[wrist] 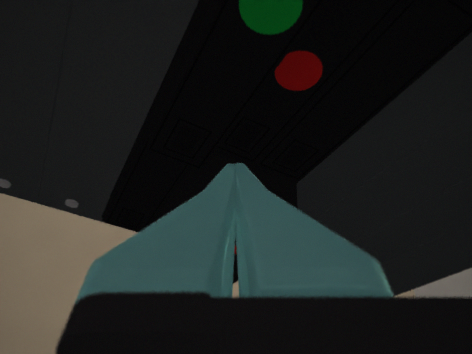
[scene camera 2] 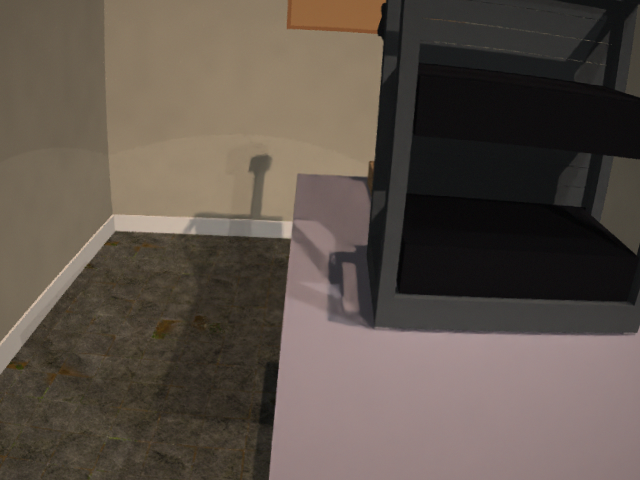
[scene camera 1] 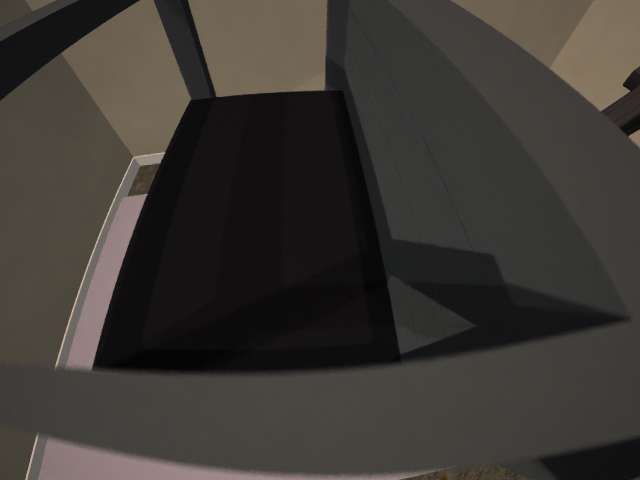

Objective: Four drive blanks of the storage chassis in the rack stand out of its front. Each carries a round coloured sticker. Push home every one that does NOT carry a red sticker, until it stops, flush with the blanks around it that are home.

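Frame: origin at the arm's base, x back, y right, z up, level; centimetres.
Seen in the pictures: gripper, fingertip midpoint: [wrist: 235,178].
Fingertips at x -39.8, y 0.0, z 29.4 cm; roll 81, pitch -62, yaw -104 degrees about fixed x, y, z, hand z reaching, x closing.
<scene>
Pixels of each thing's top centre, then the offset from my fingertips to it. "spot": a spot on its surface instead. Level surfaces: height alone.
- storage chassis, surface spot: [wrist: 220,85] spot: dx -3.1, dy -0.9, dz -1.4 cm
- green round sticker, middle of its top: [wrist: 297,20] dx -3.4, dy -4.3, dz -0.5 cm
- red round sticker, middle of its top: [wrist: 317,81] dx -4.8, dy -1.6, dz +2.4 cm
- pale pink table top, its level: dz -36.2 cm
In the wrist view, the dark front of the storage chassis [wrist: 220,85] runs diagonally. A green round sticker [wrist: 270,14] is at the top edge, and a red round sticker [wrist: 299,70] is on a blank just below and right of it. A sliver of red [wrist: 235,249] shows through the slit between my fingers. How far each blank stands out is too dark to tell. My gripper [wrist: 235,178] is shut and empty, its teal tips in front of the lower part of the chassis front; contact cannot be told. A blue sticker does not show in the wrist view.
The grey rack [scene camera 1: 289,413] [scene camera 2: 395,170] stands on a pale pink table top [scene camera 2: 439,403]. It holds an upper black chassis [scene camera 2: 516,111] and a lower one [scene camera 2: 516,268]. Part of the dark arm [scene camera 1: 622,111] shows at the right edge. Grey rack panels flank the chassis front in the wrist view.
</scene>
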